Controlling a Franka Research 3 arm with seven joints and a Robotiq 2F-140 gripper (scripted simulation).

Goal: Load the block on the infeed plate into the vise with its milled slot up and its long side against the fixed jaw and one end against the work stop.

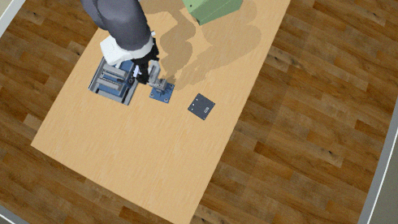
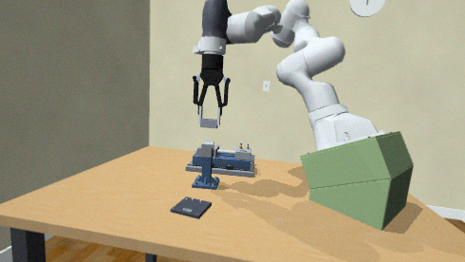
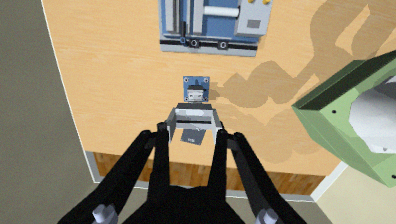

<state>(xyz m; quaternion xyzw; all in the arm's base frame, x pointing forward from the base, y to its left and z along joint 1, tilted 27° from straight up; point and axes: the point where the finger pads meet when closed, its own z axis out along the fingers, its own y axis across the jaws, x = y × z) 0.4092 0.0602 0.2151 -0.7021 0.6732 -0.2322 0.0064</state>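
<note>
The dark work stop rod lies 30 mm ahead of my hand, 160 mm to the right of it and 170 mm below it. Also, from my hand: grey part: 20 mm below; vise: 40 mm behind, 200 mm to the right, 220 mm below; grey air cylinder: 130 mm behind, 200 mm to the right, 180 mm below.
</note>
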